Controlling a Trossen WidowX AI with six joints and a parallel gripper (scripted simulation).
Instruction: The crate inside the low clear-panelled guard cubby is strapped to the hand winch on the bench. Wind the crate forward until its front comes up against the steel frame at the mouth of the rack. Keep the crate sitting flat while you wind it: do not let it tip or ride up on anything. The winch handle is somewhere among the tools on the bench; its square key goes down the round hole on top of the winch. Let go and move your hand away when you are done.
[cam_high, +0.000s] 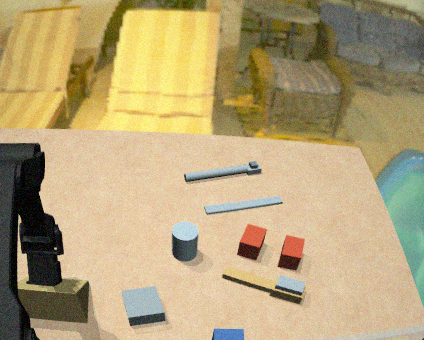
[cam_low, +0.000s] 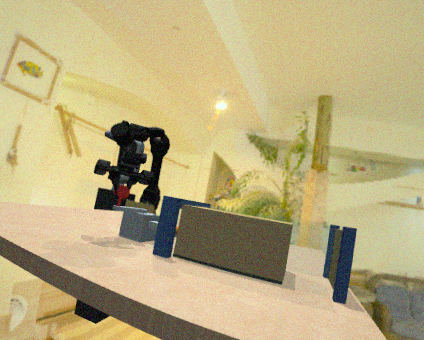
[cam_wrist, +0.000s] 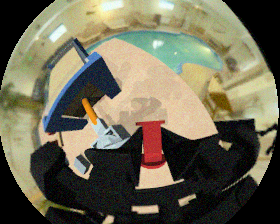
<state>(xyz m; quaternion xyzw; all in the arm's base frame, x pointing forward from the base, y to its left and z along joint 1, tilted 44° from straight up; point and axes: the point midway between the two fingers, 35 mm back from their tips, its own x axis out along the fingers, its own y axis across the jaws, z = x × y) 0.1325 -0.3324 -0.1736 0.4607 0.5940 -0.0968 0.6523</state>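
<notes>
My gripper tip is now 5 cm to the right of the winch handle and 3 cm above it. Round my gripper tip: grey winch: 10 cm to the left, 10 cm below; blue frame: 18 cm ahead, 9 cm to the left, 3 cm below; red spool-shaped piece: 1 cm to the left, 1 cm behind.
</notes>
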